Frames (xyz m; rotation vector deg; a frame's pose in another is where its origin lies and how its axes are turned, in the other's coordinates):
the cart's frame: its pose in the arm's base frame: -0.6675 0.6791 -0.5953 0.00 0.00 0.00
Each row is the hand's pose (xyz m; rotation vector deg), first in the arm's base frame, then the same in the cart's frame.
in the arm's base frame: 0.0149 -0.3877 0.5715 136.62 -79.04 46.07
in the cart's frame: 0.6824 -1.0668 1.1668 136.62 -79.04 46.07
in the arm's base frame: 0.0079 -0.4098 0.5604 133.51 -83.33 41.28
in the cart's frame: 0.6754 -1.0889 1.1557 133.51 -83.33 41.28
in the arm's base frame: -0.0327 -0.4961 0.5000 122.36 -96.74 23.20
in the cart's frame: 0.6348 -1.1752 1.0953 122.36 -96.74 23.20
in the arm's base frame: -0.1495 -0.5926 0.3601 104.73 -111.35 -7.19
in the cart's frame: 0.5180 -1.2717 0.9554 104.73 -111.35 -7.19
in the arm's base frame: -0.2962 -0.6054 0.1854 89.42 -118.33 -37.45
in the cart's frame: 0.3713 -1.2845 0.7807 89.42 -118.33 -37.45
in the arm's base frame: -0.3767 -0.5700 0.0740 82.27 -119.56 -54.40
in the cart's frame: 0.2908 -1.2491 0.6693 82.27 -119.56 -54.40
